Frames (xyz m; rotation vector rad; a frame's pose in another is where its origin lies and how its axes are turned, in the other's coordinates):
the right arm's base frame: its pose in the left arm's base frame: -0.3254 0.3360 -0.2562 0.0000 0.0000 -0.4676
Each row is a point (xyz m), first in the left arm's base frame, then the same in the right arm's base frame.
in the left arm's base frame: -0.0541 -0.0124 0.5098
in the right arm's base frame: 0.3992 -0.1887 0.7660
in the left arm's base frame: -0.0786 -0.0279 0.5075
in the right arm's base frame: 0.3843 -0.2136 0.7637
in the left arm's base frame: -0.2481 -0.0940 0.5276
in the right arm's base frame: 0.2628 -0.3490 0.7838
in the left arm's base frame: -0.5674 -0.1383 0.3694
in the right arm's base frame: -0.0022 -0.5325 0.6256
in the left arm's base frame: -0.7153 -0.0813 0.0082
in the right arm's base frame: -0.1599 -0.5482 0.2644
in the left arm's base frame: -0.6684 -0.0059 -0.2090
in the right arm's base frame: -0.1521 -0.4598 0.0472
